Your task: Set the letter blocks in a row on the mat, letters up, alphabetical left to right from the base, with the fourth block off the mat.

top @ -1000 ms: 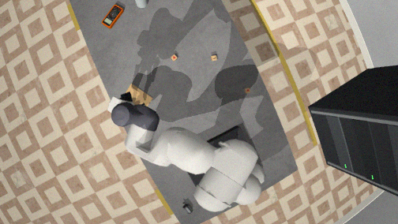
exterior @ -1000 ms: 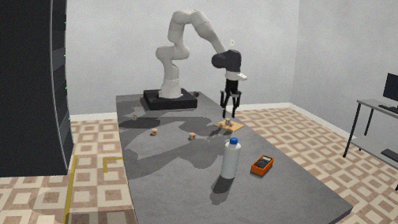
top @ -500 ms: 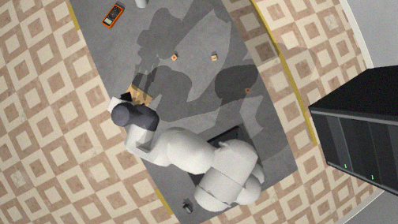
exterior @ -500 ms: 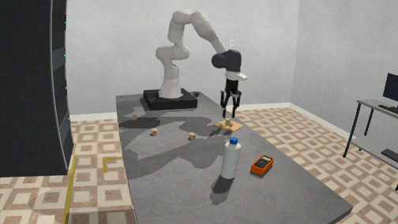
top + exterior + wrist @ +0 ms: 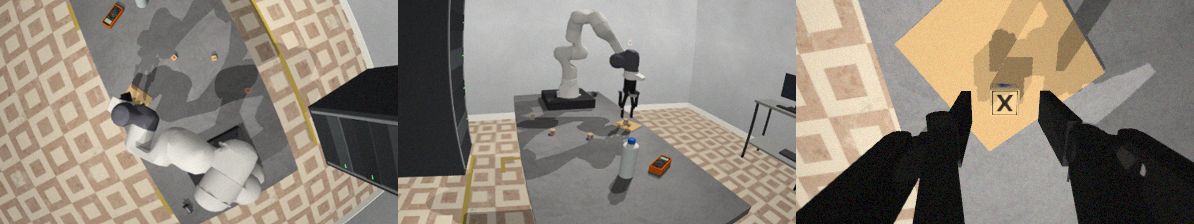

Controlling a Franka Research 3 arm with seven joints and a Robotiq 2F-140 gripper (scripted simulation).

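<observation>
Right now the tan mat is 30 mm ahead of my hand and 70 mm below it. Round my hand: white bottle: 520 mm ahead, 270 mm to the right, 10 mm above; then red k block: 180 mm behind, 560 mm to the right, 60 mm below.
</observation>
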